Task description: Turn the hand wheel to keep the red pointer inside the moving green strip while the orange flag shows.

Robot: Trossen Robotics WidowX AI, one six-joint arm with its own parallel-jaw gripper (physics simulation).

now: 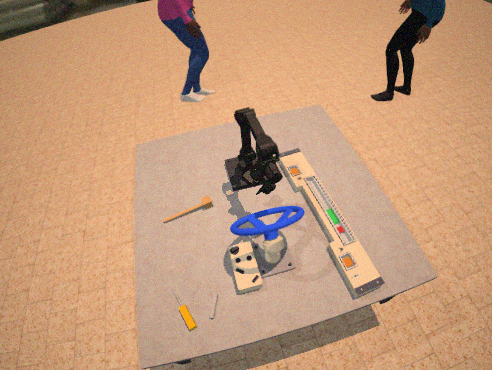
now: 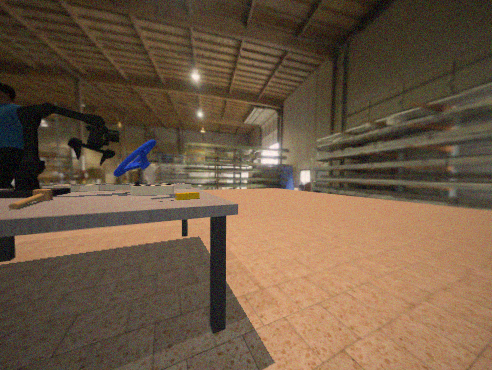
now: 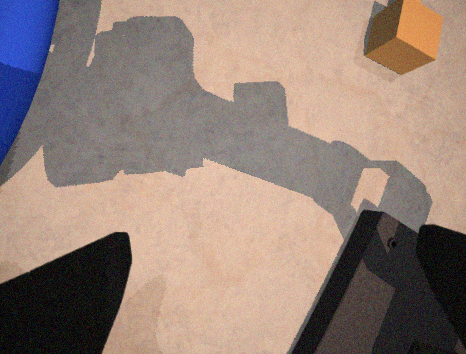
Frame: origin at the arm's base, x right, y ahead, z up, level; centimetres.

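Where they show: gripper, fingertip midpoint: (image 1: 249, 187) (image 2: 89, 162) (image 3: 275, 244); arm's base, origin of the base link: (image 2: 27, 189).
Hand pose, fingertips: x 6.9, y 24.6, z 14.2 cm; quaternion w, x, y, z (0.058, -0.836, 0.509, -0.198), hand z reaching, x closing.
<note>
Each offset is from my fingertips to the top centre of the thing. "spot": to the spot under its first point.
The blue hand wheel (image 1: 270, 232) (image 2: 135, 159) (image 3: 22, 35) stands tilted on a pale post. My gripper (image 1: 266, 189) (image 2: 91, 159) (image 3: 275, 244) is open and empty, apart from the wheel on the arm-base side, above the table. On the long cream gauge {spot: dx -31.2, dy +51.8, dz -13.1 cm} (image 1: 364, 274), the green strip {spot: dx -32.9, dy +21.6, dz -13.1 cm} (image 1: 332, 216) lies in the middle part of the slot. The red pointer {spot: dx -33.2, dy +29.3, dz -13.1 cm} (image 1: 341, 229) is just outside the strip, past its end nearer the front of the table. An orange flag {spot: dx -28.6, dy -10.6, dz -13.1 cm} (image 1: 294, 171) shows in the far window, and another orange flag (image 1: 348, 260) in the near window.
A wooden mallet {dx +30.9, dy -9.7, dz -12.7 cm} (image 1: 187, 211) (image 2: 32, 199) (image 3: 405, 37) lies left of the arm. A cream box (image 1: 246, 272) with black parts is beside the wheel post. A yellow-handled screwdriver {dx +43.6, dy +35.9, dz -14.3 cm} (image 1: 187, 318) (image 2: 187, 196) and a thin rod {dx +31.2, dy +39.5, dz -15.6 cm} (image 1: 214, 306) lie near the front. Two people stand behind the table.
</note>
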